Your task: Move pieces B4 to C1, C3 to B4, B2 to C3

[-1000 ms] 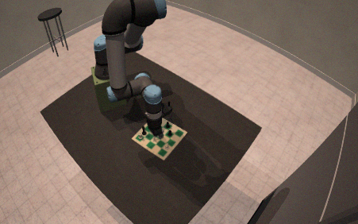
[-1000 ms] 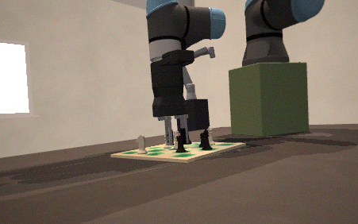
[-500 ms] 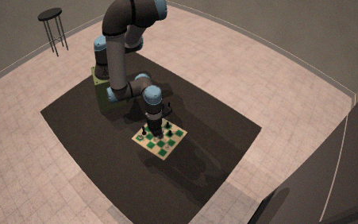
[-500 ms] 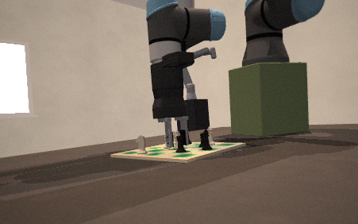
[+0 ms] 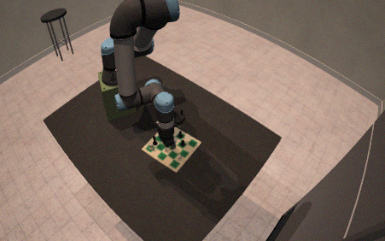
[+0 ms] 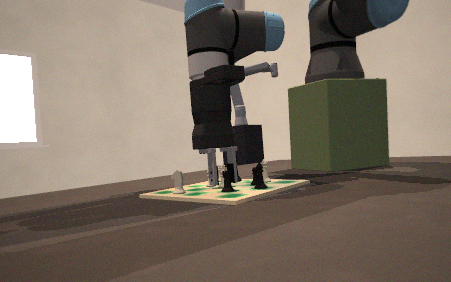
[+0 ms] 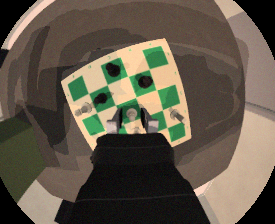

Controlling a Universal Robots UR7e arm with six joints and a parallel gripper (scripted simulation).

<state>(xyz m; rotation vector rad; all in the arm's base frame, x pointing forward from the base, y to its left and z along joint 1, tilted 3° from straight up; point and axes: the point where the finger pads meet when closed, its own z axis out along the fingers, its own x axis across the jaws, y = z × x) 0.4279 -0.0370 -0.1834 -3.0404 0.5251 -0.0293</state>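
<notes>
My hand is 30 mm above the cream chessboard.
</notes>
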